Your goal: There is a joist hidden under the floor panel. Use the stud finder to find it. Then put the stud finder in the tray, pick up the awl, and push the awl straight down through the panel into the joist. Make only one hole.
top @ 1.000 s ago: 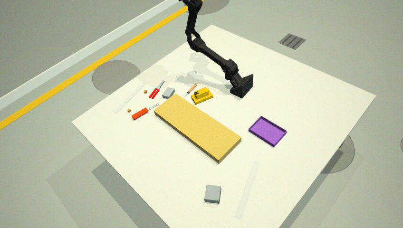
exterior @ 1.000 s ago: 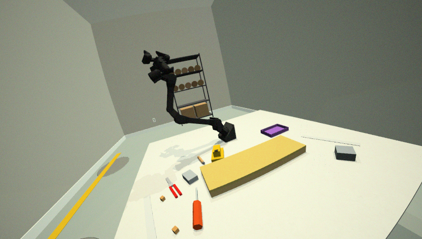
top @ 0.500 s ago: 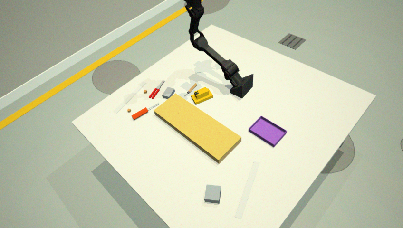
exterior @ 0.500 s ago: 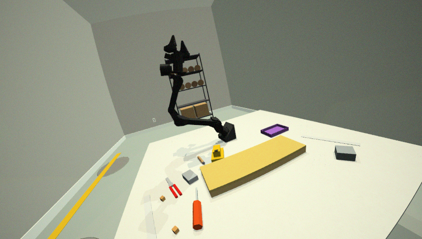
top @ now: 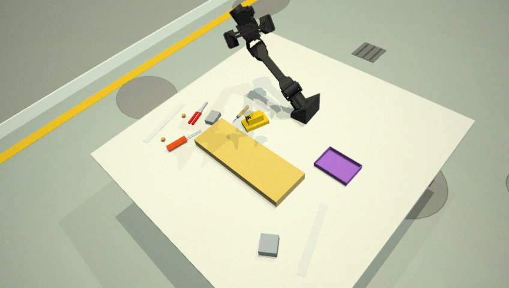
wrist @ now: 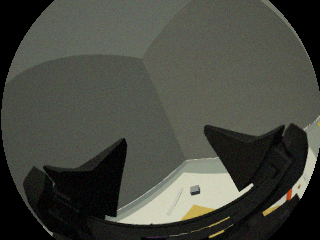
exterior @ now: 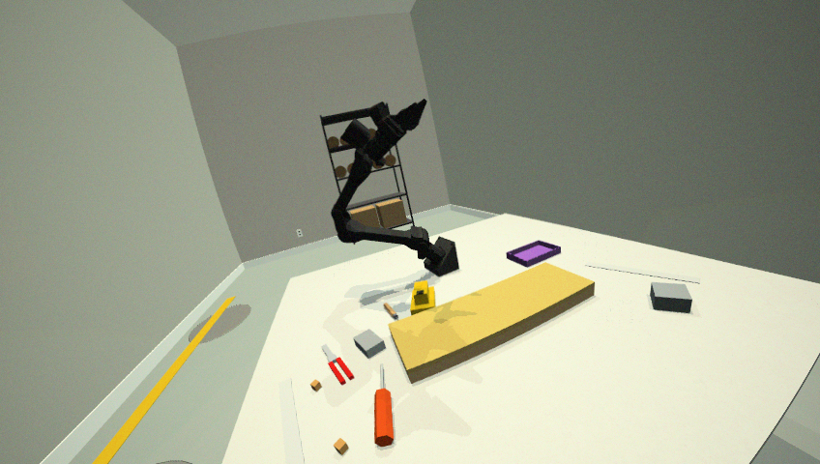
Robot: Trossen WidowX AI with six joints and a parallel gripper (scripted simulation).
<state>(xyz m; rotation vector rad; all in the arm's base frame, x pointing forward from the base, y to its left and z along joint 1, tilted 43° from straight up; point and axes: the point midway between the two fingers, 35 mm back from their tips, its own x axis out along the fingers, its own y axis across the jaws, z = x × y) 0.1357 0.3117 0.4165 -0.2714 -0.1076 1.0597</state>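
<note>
My gripper tip is now 52 cm above the yellow stud finder, 11 cm to the left of it and 2 cm past it. The rest, counted from my gripper tip: awl (56 cm below, 20 cm to the right, 2 cm behind); then grey block (55 cm below, 41 cm to the left, 34 cm ahead); then purple tray (55 cm below, 35 cm to the left, 11 cm behind).
</note>
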